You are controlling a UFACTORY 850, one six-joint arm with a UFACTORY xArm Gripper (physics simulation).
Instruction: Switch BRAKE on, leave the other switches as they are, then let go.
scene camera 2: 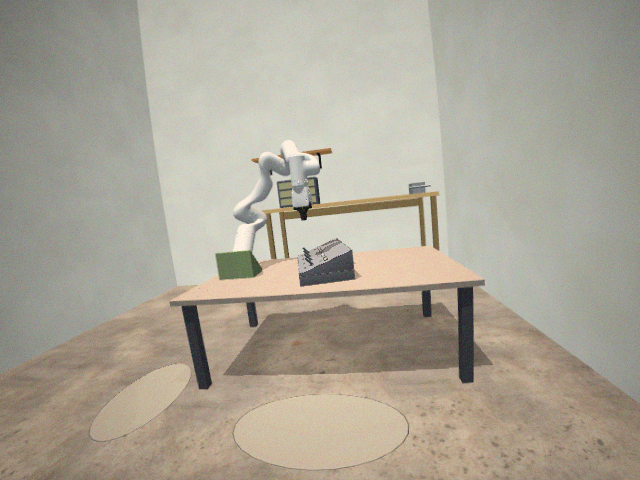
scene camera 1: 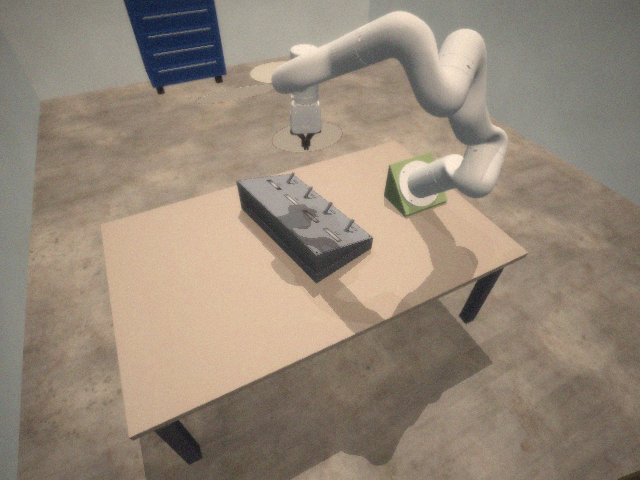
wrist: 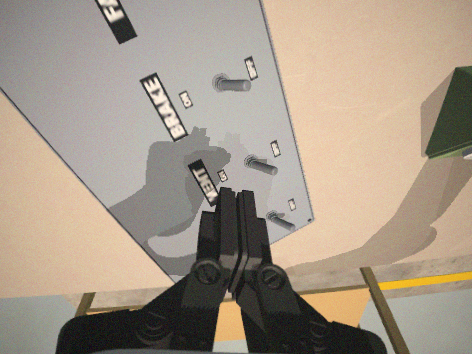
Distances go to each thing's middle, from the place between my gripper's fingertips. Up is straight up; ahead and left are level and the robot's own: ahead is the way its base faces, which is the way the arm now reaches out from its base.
Scene:
My hand is 6 cm short of the grey sloped switch box [scene camera 1: 318, 242], 8 cm to the right of it and 23 cm above it.

